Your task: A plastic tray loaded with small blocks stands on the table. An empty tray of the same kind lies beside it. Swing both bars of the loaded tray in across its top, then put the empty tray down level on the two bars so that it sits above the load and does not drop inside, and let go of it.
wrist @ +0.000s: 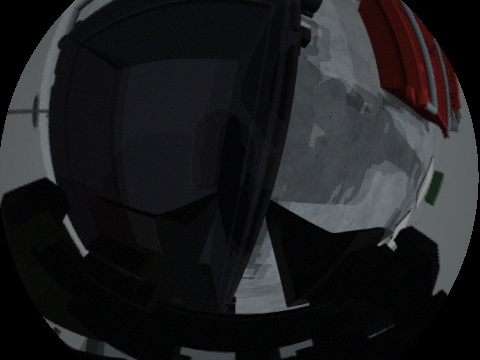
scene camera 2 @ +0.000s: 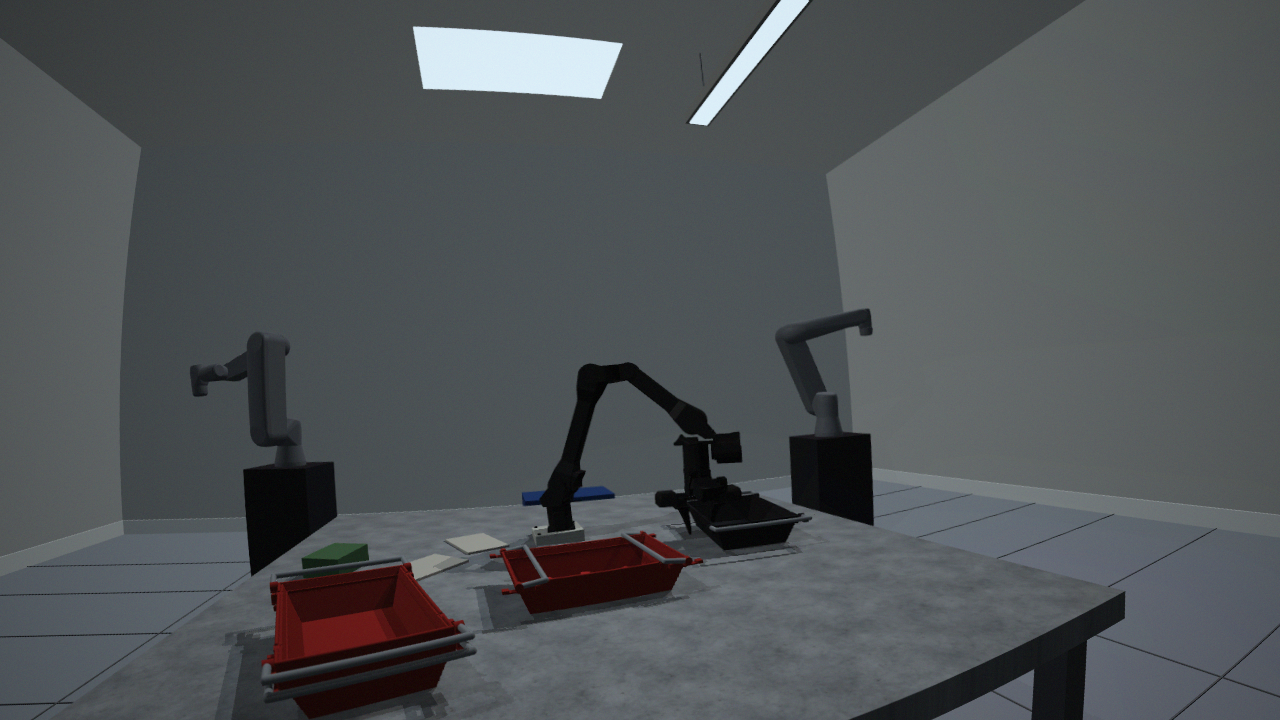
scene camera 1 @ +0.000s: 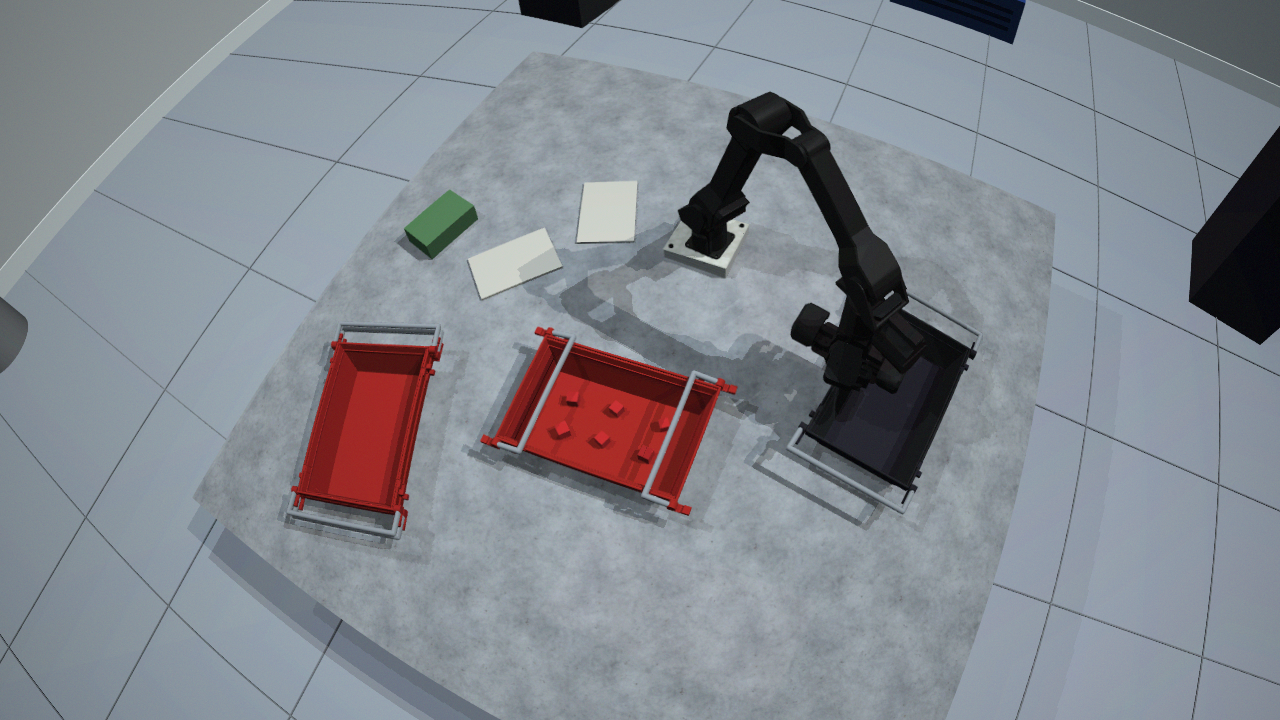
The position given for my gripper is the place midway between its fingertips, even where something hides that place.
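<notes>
There's a black tray (scene camera 1: 889,435) here, and you'd also find the tray in the wrist view (wrist: 155,111) and in scene camera 2 (scene camera 2: 752,521). I can see a green block (scene camera 1: 448,217) too, and scene camera 2 (scene camera 2: 337,553) has the block as well. Then there's my gripper (scene camera 1: 842,375), which I can also see in scene camera 2 (scene camera 2: 699,533) and in the wrist view (wrist: 242,201).
</notes>
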